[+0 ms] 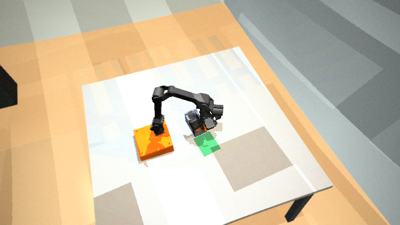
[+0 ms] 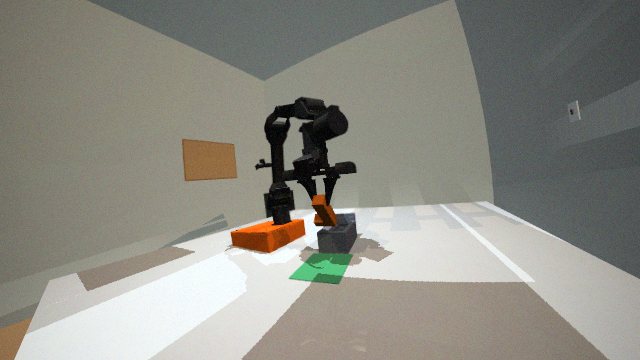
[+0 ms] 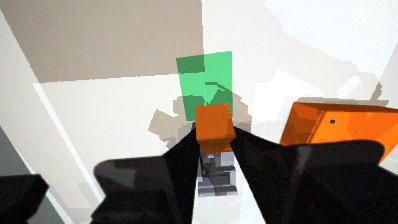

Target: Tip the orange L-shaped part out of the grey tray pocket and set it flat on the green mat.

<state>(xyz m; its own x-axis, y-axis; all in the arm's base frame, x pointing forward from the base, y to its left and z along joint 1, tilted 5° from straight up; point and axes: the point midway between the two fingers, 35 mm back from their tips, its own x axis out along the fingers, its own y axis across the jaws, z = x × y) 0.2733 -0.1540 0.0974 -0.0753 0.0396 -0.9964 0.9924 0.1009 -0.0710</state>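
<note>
My gripper tip is 17 cm above the green mat and 2 cm to the left of it. From my gripper tip the other things lie so: orange L-shaped part 3 cm to the left, 3 cm below, 2 cm behind.
</note>
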